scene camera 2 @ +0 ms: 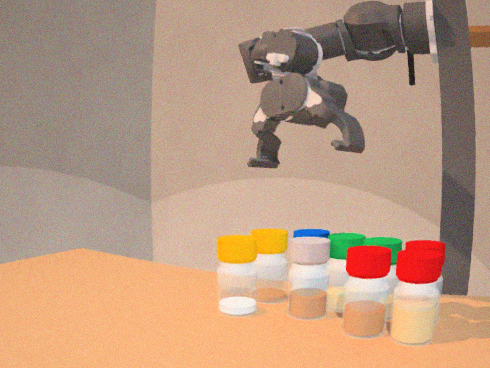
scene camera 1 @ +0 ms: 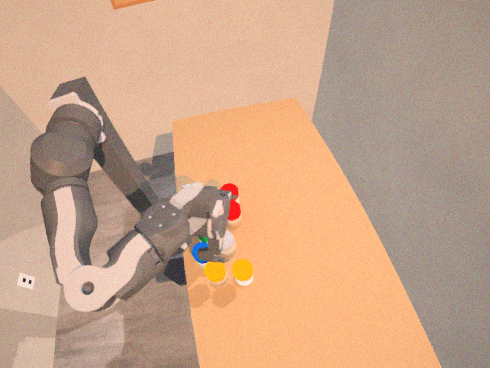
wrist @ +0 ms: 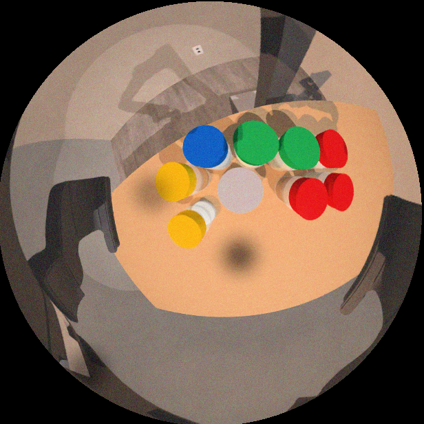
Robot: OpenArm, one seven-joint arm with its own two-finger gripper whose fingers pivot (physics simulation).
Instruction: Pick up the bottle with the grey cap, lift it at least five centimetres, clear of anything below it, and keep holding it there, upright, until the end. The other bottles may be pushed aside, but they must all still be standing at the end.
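Note:
The bottle with the grey cap (scene camera 1: 228, 241) (scene camera 2: 310, 251) (wrist: 240, 190) stands upright on the table among the other bottles, with brown contents. In the wrist view its cap is seen nearly from above, and part of it is hidden by the gripper in scene camera 1. My gripper (scene camera 1: 220, 225) (scene camera 2: 305, 154) (wrist: 208, 238) is open with its fingers wide apart and nothing between them. It hangs well above the bottle caps, roughly over the grey-capped bottle in scene camera 2. In the wrist view the grey cap lies above the line between the fingertips.
Two yellow-capped bottles (scene camera 2: 237, 250) (wrist: 187, 229), a blue-capped one (scene camera 2: 311, 233) (wrist: 205, 146), two green-capped (scene camera 2: 346, 245) (wrist: 256, 143) and three red-capped bottles (scene camera 2: 368, 261) (wrist: 308, 198) stand upright around it. The table's (scene camera 1: 300, 225) robot-side edge runs close to the group.

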